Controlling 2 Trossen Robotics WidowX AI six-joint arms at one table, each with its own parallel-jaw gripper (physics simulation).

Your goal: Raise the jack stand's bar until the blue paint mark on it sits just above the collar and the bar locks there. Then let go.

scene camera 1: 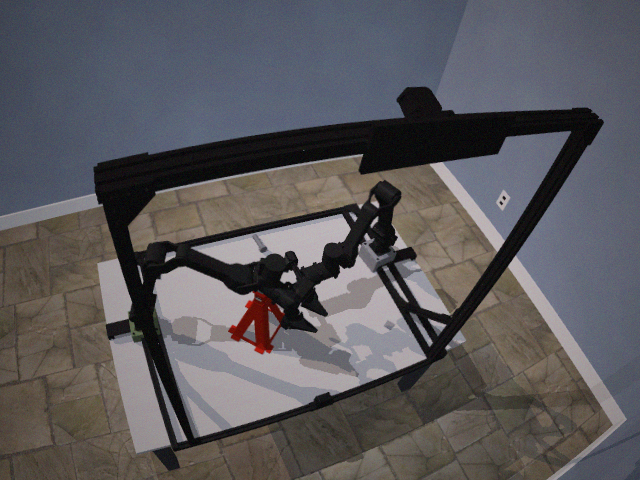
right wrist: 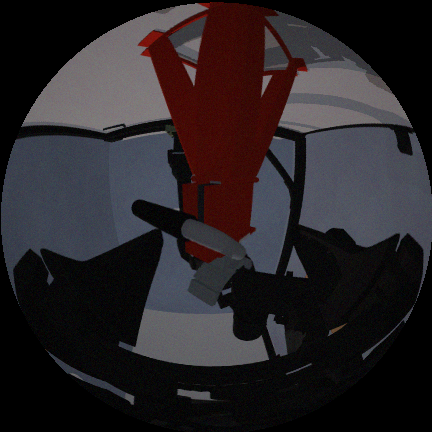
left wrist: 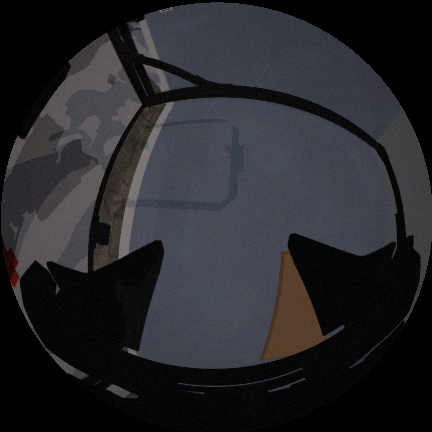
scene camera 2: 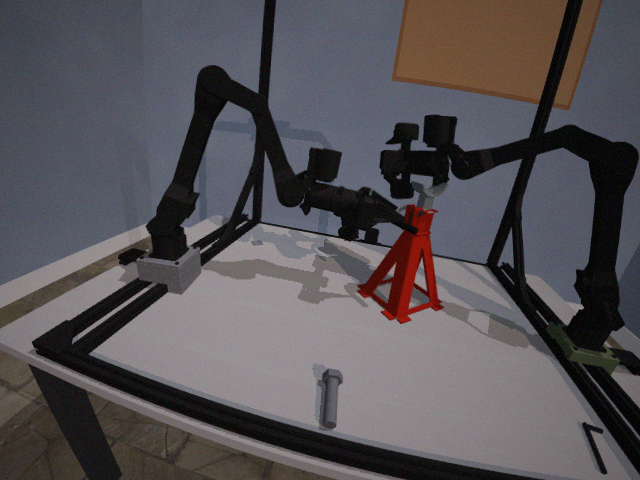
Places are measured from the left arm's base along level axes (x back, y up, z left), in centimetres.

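Pixels of known places: left gripper, between the fingertips: [scene camera 1: 321, 323] [left wrist: 227, 244]; right gripper, between the fingertips: [right wrist: 229, 233] [scene camera 2: 401, 214]; left arm's base, origin of its link: [scene camera 2: 583, 339]; right arm's base, origin of its link: [scene camera 1: 379, 247] [scene camera 2: 169, 253].
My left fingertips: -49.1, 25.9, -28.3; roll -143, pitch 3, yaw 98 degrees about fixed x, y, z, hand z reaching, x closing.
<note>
Ahead of a thing's pixels: the offset from my left fingertips to its top centre, as dx, dy, dz. "spot": to the spot under its first point.
The red jack stand [scene camera 1: 262, 320] [scene camera 2: 408, 268] [right wrist: 227, 100] stands upright on the table. Its grey bar {+10.2, -1.2, +19.5} [scene camera 2: 425, 200] rises from the red top, with a forked saddle {spot: +11.7, -3.0, +17.9} [scene camera 2: 434, 189]. I cannot make out the blue paint mark. A grey lever {spot: +3.3, -10.3, +21.6} [right wrist: 212, 237] with a black grip {spot: +5.1, -10.7, +24.4} [right wrist: 159, 217] sticks out beside the collar. My right gripper [scene camera 2: 398, 214] [right wrist: 229, 233] is open and empty, close to the lever. My left gripper [scene camera 1: 321, 322] [left wrist: 227, 244] is open and empty, pointing past the stand; its wrist is close to the saddle, and its fingers are hidden in scene camera 2.
A large grey bolt {-0.2, -27.4, +54.0} [scene camera 1: 260, 242] [scene camera 2: 330, 400] lies on the table. A black hex key {+40.8, -29.6, +51.3} [scene camera 2: 594, 448] lies near the table's right edge in scene camera 2. A small grey block {-34.2, -29.9, +6.9} [scene camera 1: 389, 324] lies at the right in scene camera 1. Black rails and posts surround the table.
</note>
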